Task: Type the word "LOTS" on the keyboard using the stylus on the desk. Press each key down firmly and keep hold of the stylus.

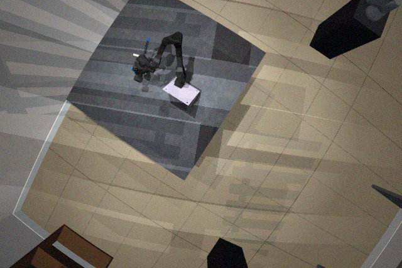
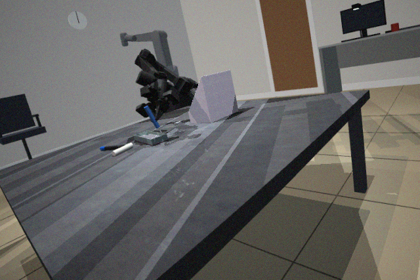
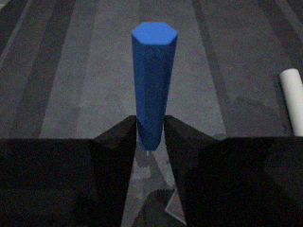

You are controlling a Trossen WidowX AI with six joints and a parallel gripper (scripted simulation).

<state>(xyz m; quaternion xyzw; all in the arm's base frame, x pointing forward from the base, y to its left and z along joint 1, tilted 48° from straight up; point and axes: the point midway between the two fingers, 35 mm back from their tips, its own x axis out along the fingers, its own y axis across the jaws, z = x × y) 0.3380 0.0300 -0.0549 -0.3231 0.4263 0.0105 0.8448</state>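
Now: the white cylinder 9 cm ahead of my gripper tip, 14 cm to the right of it and 9 cm below it. The rest, counted from my gripper tip: blue-tipped dark pen (8 cm ahead, 27 cm to the right, 9 cm below); then blue hexagonal stylus (2 cm below).
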